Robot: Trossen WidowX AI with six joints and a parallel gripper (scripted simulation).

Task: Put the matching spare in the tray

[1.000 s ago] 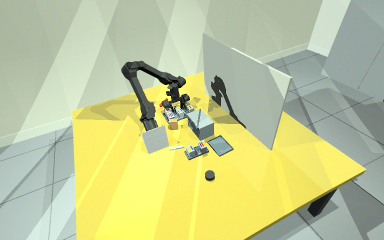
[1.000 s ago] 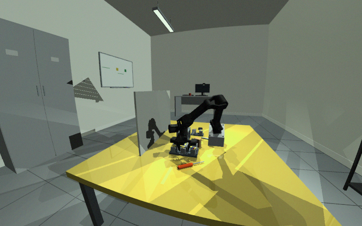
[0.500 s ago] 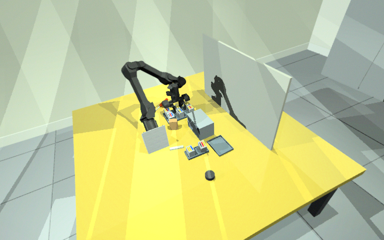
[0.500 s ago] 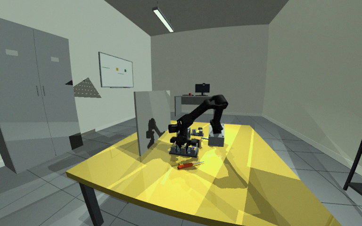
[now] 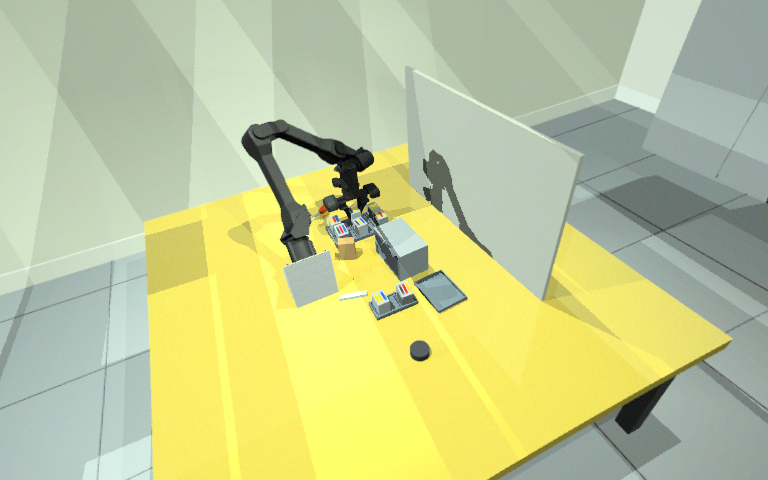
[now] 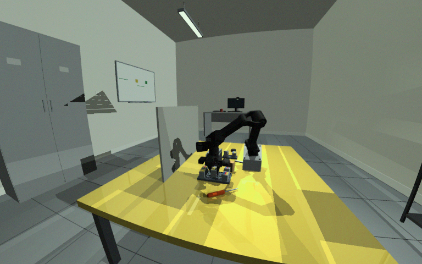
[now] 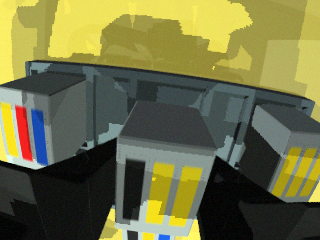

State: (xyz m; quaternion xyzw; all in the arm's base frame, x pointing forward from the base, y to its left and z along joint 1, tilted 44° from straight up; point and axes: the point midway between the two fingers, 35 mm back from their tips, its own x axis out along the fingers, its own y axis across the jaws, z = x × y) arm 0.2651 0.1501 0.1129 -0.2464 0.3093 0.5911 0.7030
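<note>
Right now the flat tray is 420 mm to the right of my gripper tip, 40 mm ahead of it and 30 mm below it. The rest, counted from my gripper tip: brown block (130 mm to the right, 100 mm behind); mounted unit (240 mm to the right, 30 mm ahead, 10 mm above); grey spare (20 mm above).
</note>
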